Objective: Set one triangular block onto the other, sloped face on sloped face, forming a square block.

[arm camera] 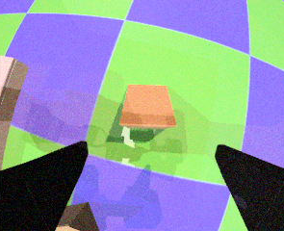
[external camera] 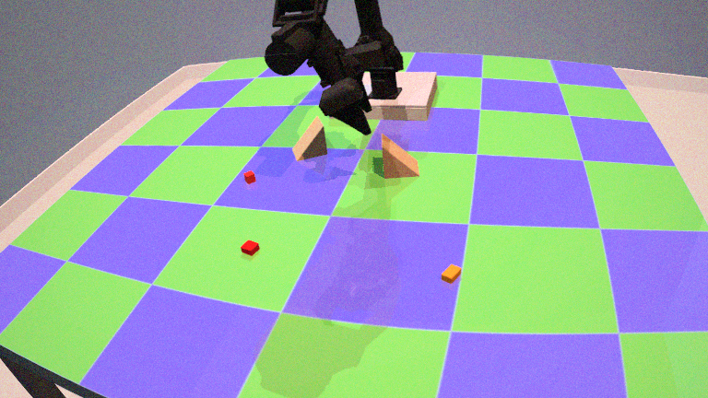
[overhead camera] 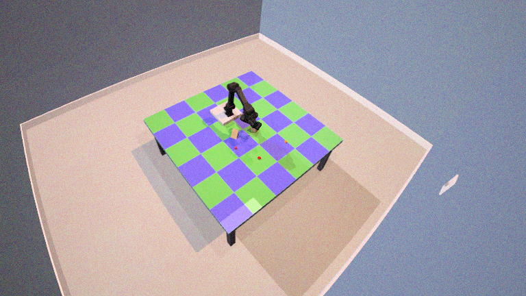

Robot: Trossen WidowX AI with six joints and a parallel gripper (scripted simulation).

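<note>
My gripper tip is now 8 cm above the triangular block, 3 cm to the right of it and 1 cm past it. From my gripper tip the other things lie so: small orange block (24 cm ahead, 18 cm to the left, 9 cm below).
</note>
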